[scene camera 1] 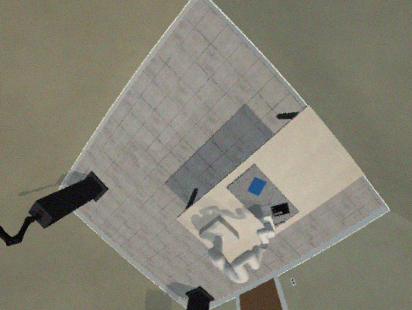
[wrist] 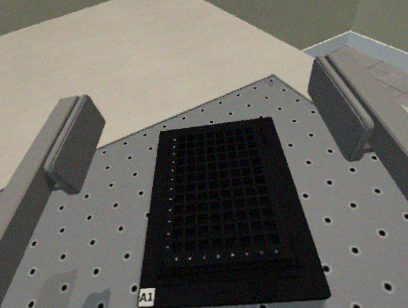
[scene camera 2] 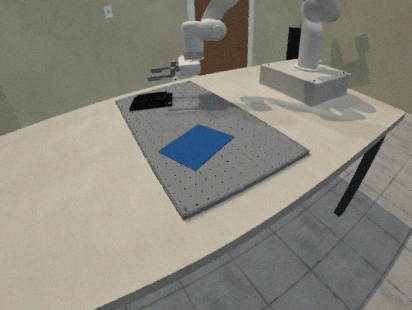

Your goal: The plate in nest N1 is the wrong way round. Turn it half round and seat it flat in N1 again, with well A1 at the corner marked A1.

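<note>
The black well plate point(scene camera 2: 152, 99) point(wrist: 220, 190) lies in the black nest N1 point(wrist: 235, 290) and looks flat. In the wrist view its rows of small white marks run along the left long side and the near short side. They meet at the near left corner, beside the nest's white A1 label point(wrist: 146, 297). The single characters are too small to read. My gripper point(scene camera 2: 151, 74) point(wrist: 210, 125) is open and empty, raised above the plate, with one finger out to either side of it and touching neither the plate nor the nest.
The nest stands on a grey perforated board point(scene camera 1: 242, 182) point(scene camera 2: 260, 150) point(wrist: 350, 200) near its far end. A flat blue square point(scene camera 1: 257, 186) point(scene camera 2: 196, 146) lies on the same board. The arm's base block point(scene camera 2: 305, 82) stands on the table point(scene camera 1: 320, 155) point(scene camera 2: 75, 200) beside the board.
</note>
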